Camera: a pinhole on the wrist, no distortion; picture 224 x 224 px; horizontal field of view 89.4 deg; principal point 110.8 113.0 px. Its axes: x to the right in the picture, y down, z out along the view. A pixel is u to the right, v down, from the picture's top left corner.
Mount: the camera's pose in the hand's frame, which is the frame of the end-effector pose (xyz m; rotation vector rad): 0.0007 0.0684 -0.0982 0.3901 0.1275 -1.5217
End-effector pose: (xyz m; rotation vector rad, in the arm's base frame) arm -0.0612 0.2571 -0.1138 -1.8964 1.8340 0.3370
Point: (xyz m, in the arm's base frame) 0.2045 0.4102 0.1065
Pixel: outside the picture
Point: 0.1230 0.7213 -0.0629
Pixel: 141 21
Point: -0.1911 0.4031 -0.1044
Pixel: 19 17
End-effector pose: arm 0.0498 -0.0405 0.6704 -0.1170 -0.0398 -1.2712
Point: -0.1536 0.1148 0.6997
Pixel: 185 25
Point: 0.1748 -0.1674 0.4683
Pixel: behind the camera
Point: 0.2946 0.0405 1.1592
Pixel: 34 145
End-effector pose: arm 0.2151 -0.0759 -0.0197 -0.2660 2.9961 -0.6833
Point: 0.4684 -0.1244 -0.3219
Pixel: 77 70
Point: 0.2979 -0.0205 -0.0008
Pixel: 126 11
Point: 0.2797 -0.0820 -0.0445
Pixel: 128 84
